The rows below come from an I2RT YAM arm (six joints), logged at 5 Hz.
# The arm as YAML. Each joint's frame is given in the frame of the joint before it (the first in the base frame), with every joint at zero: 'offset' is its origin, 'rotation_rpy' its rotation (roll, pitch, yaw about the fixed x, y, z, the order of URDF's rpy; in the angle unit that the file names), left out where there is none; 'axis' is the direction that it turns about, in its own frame. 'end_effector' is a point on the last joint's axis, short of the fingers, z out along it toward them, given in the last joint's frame.
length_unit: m
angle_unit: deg
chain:
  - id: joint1
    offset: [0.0, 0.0, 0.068]
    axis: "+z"
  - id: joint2
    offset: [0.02, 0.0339, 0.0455]
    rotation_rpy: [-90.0, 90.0, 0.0]
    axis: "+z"
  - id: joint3
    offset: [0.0, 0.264, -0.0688]
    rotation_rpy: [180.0, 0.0, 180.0]
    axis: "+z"
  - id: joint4
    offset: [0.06, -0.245, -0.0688]
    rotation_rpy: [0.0, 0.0, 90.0]
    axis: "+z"
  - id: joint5
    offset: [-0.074, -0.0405, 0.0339]
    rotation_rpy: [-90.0, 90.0, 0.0]
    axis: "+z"
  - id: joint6
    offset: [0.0, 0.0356, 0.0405]
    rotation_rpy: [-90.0, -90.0, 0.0]
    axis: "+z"
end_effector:
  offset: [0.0, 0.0, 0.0]
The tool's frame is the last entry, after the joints.
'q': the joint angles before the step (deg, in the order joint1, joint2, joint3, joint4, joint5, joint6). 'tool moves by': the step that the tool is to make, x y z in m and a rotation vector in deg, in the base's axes. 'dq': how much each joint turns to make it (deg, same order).
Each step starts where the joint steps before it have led.
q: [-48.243 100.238 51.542 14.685 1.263 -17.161]
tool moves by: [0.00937 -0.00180 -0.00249 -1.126 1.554 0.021]
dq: [1.077 1.828 1.659 -0.005 1.944 -0.988]
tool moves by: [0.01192 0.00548 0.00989 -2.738 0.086 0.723]
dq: [2.108 -0.448 1.268 0.265 2.232 -0.884]
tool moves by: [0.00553 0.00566 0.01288 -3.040 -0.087 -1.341]
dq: [1.539 -1.543 0.543 0.140 3.558 -0.327]
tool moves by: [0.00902 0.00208 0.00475 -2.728 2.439 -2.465]
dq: [1.653 0.595 1.765 -0.879 5.392 -1.150]
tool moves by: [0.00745 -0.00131 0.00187 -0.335 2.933 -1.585]
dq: [0.876 1.187 2.641 -3.250 3.234 -0.660]
